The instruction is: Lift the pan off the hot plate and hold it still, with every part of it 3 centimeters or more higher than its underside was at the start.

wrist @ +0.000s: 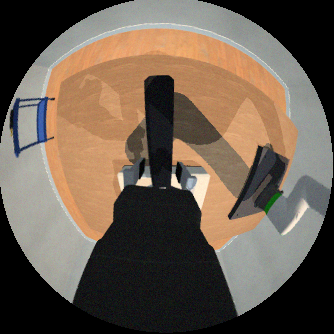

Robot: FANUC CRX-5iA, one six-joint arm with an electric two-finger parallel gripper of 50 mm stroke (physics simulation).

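Where they show: gripper, fingertip midpoint: (160,165); arm's base, link origin: (265,195).
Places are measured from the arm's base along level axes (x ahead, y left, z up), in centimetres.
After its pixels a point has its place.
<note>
The pan (159,110) {x 54.2, y -28.6, z 12.1 cm} shows as a long black handle pointing up the wrist view; its bowl is hidden behind the dark gripper body. The hot plate (202,183) {x 43.7, y -13.2, z 3.6 cm} is a cream slab, partly visible on both sides below the fingertips. My gripper (160,165) {x 54.2, y -20.5, z 9.6 cm} is open. Its two fingers stand on either side of the handle, near its lower end in the view, with a visible gap on each side. The handle appears to run between or beneath the fingertips; their height relative to it cannot be told.
The wooden table (90,175) {x 81.2, y -10.7, z -2.6 cm} carries broad arm shadows. At the right is a dark base plate (240,204) {x 19.8, y 1.7, z 0.0 cm} with the grey robot arm (295,205) {x 2.0, y -8.4, z 19.5 cm} and its green ring. A blue-framed object (42,120) stands beyond the table's left edge. Grey floor surrounds the table.
</note>
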